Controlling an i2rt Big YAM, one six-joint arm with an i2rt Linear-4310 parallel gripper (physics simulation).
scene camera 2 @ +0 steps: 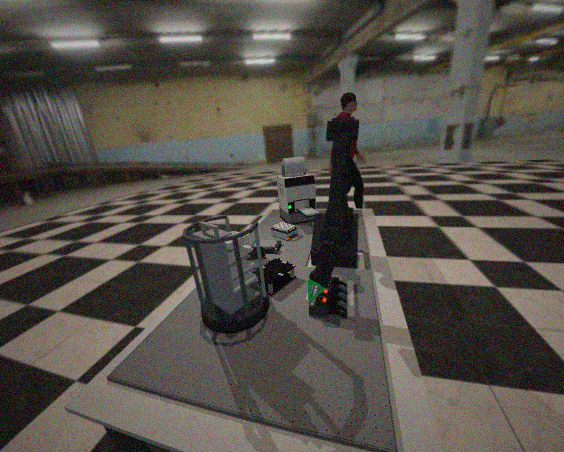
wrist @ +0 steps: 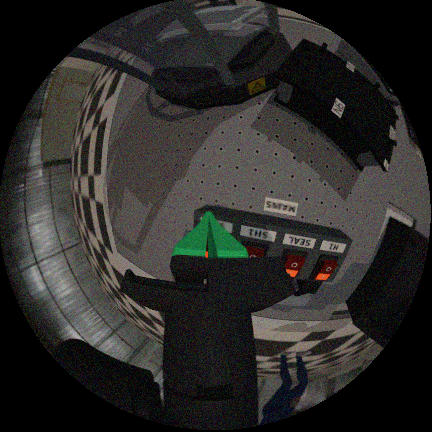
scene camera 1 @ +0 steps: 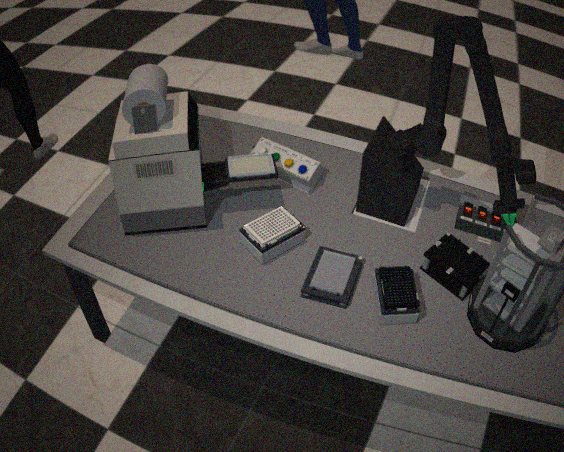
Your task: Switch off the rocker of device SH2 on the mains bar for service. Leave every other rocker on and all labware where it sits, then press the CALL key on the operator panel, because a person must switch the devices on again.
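Frame: origin at the arm's base, x ahead, y left, z up, level; millimetres.
Where they show: gripper, fingertip midpoint: (scene camera 2: 309, 300) (wrist: 207, 215); arm's base at its link origin: (scene camera 1: 394, 148).
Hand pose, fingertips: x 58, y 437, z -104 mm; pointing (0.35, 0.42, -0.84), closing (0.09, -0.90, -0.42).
Things, the pixels of their centre, and the offset from my fingertips. "spot": a spot on its surface instead.
- mains bar at a spot on its surface: (wrist: 279, 239) spot: 6 mm back, 85 mm right, 6 mm down
- SH1 rocker at the middle of its body: (wrist: 251, 258) (scene camera 1: 496, 219) 36 mm back, 62 mm right, 0 mm up
- SEAL rocker at the middle of its body: (wrist: 291, 266) (scene camera 1: 482, 215) 31 mm back, 112 mm right, 0 mm up
- H1 rocker at the middle of its body: (wrist: 324, 270) (scene camera 1: 468, 210) 26 mm back, 162 mm right, 0 mm up
- operator panel at a spot on its surface: (scene camera 1: 314, 172) spot: 69 mm ahead, 639 mm right, 17 mm up
- barred carousel at the middle of its body: (scene camera 1: 528, 273) (scene camera 2: 228, 267) 276 mm ahead, 51 mm left, 130 mm up
- black block at the middle of its body: (wrist: 345, 95) (scene camera 1: 456, 264) (scene camera 2: 273, 274) 198 mm ahead, 145 mm right, 8 mm down
- black rack at the middle of its body: (scene camera 1: 398, 287) (scene camera 2: 250, 252) 369 mm ahead, 268 mm right, 16 mm up
- framed plate at the middle of its body: (scene camera 1: 333, 272) (scene camera 2: 265, 243) 371 mm ahead, 444 mm right, 16 mm down
- white well plate at the middle of its body: (scene camera 1: 272, 226) (scene camera 2: 284, 226) 326 mm ahead, 642 mm right, 16 mm up
- sealer at the middle of its body: (scene camera 1: 156, 145) (scene camera 2: 295, 189) 346 mm ahead, 995 mm right, 182 mm up
The mains bar (scene camera 1: 479, 230) (wrist: 279, 239) stands at the right in scene camera 1. The SH1 rocker (scene camera 1: 496, 219) (wrist: 255, 252), SEAL rocker (scene camera 1: 482, 213) (wrist: 294, 265) and H1 rocker (scene camera 1: 468, 209) (wrist: 326, 270) glow orange in scene camera 1. My gripper (scene camera 1: 509, 220) (scene camera 2: 313, 291) (wrist: 207, 215) is shut and empty, its green fingertips over the SH2 end. They hide the SH2 rocker and part of its label; a small orange spot shows between them in the wrist view. Contact cannot be told. The operator panel (scene camera 1: 314, 172) has green, yellow and blue keys; its lettering is unreadable.
A barred carousel (scene camera 2: 234, 320) and a black block (scene camera 1: 455, 265) (wrist: 320, 95) stand near the bar. A black rack (scene camera 1: 398, 290), a framed plate (scene camera 1: 331, 272), a white well plate (scene camera 1: 272, 226) and the sealer (scene camera 1: 160, 185) with its extended plate (scene camera 1: 251, 166) stand farther left.
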